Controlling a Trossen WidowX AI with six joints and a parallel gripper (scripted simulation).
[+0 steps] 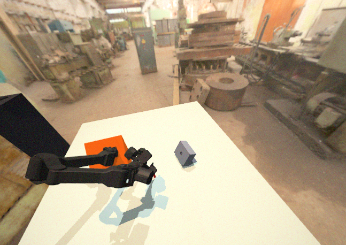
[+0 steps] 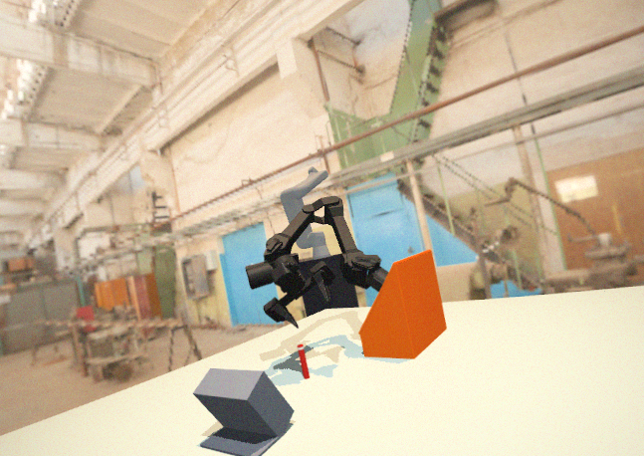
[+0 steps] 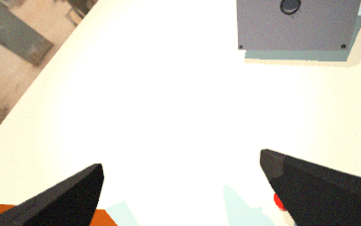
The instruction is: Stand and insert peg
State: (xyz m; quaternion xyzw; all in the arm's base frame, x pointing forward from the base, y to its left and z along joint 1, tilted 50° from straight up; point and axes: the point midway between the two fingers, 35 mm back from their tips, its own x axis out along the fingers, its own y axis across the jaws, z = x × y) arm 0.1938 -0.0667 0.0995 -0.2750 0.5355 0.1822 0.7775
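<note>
The red peg lies 10 mm ahead of my gripper tip, 50 mm to the right of it and 90 mm below it. From my gripper tip the other things lie so: sloped panel: 240 mm ahead, 30 mm to the left, 90 mm below.
</note>
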